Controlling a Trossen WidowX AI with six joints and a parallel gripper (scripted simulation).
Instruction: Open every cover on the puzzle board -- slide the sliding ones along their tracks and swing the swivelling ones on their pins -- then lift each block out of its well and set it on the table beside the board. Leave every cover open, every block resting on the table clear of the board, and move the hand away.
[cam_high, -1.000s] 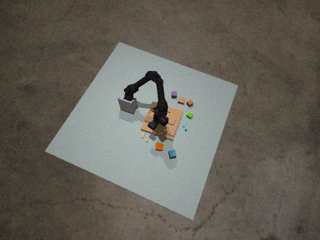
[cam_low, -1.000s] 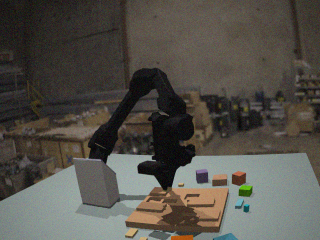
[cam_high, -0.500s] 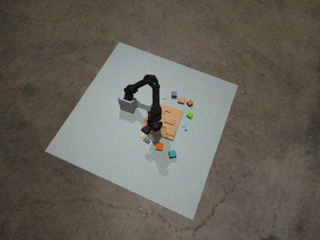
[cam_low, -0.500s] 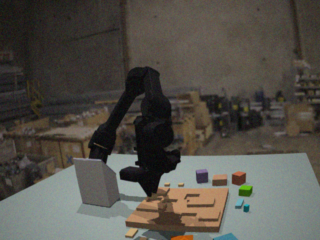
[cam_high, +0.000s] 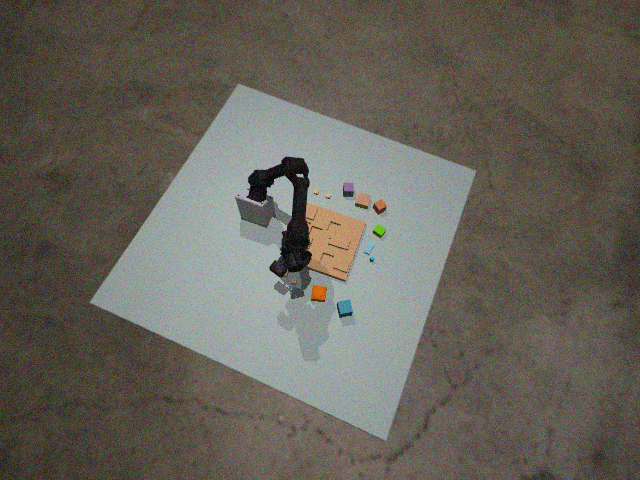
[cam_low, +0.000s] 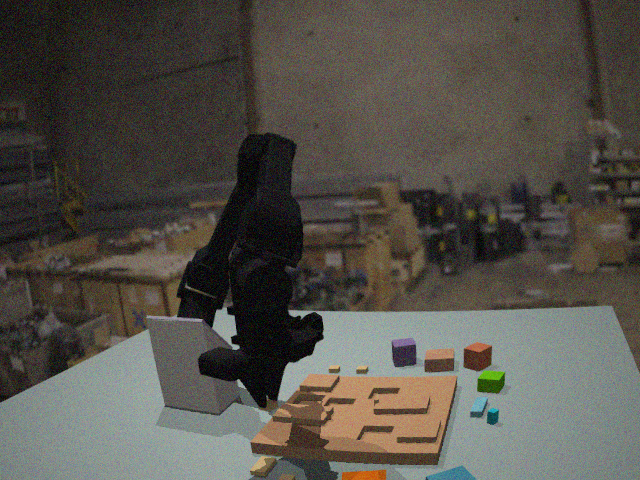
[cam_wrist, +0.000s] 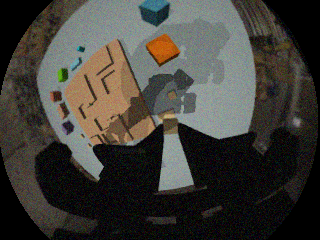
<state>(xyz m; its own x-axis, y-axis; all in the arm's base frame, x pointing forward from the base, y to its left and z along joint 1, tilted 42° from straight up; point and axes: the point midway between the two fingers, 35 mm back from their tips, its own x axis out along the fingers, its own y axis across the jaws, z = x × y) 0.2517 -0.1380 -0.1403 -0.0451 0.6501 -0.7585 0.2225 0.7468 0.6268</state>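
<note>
Now: the small tan bar 12 cm below my gripper tip and 3 cm behind it. The rest, counted from my gripper tip: blue block 27 cm ahead, 9 cm below, 6 cm to the right; then orange block 15 cm ahead, 11 cm below, 4 cm to the right; then tan puzzle board 20 cm to the left, 10 cm below, 7 cm ahead.
</note>
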